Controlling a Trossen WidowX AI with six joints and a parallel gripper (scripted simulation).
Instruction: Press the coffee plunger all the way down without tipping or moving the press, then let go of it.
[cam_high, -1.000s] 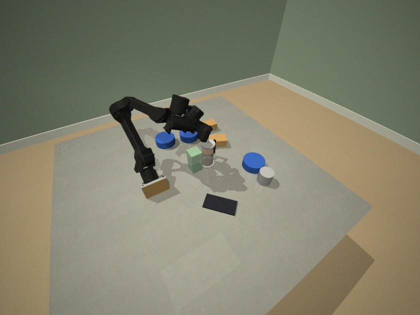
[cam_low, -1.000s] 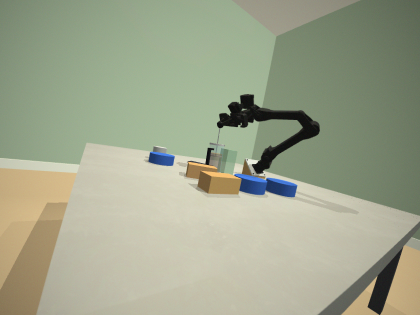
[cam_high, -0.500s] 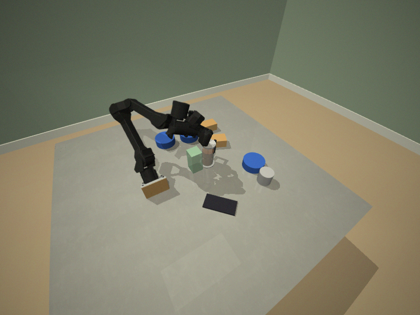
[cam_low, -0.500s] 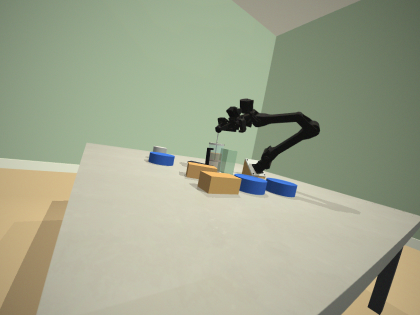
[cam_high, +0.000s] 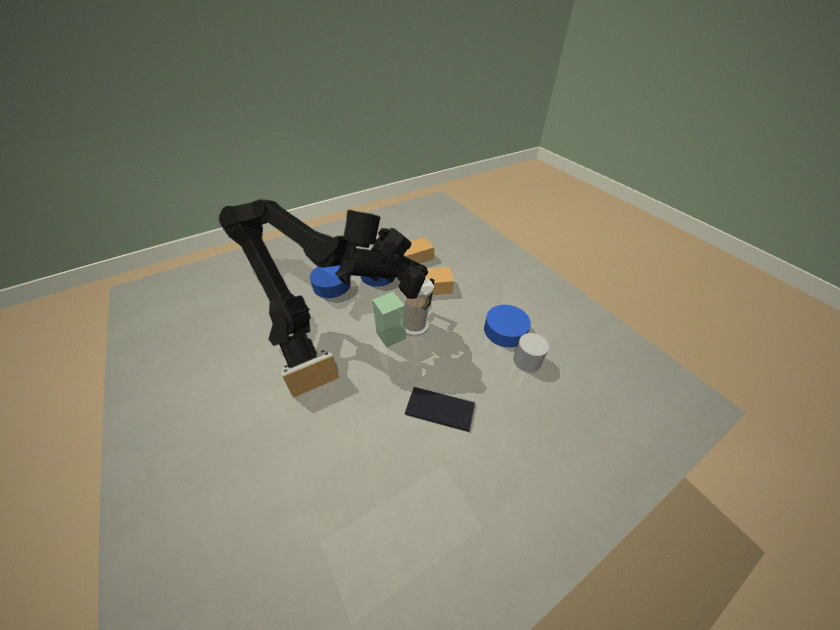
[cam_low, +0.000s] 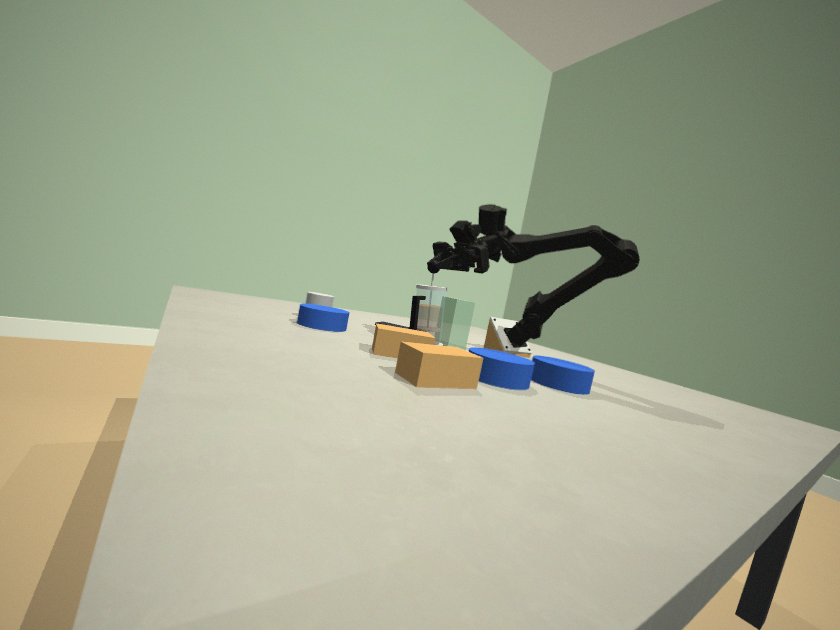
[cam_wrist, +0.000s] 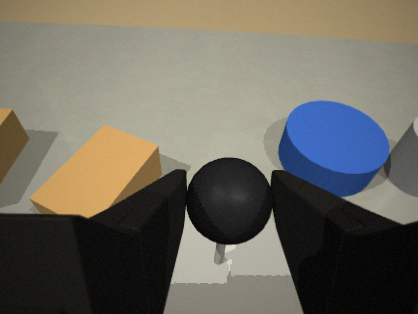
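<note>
Right now the glass coffee press is 10 mm to the left of my gripper tip and 100 mm below it. Round my gripper tip: grey cylinder (150 mm ahead, 270 mm to the right, 160 mm below); flat black plate (120 mm behind, 240 mm to the right, 190 mm below); pale green block (100 mm behind, 10 mm to the left, 130 mm below).
</note>
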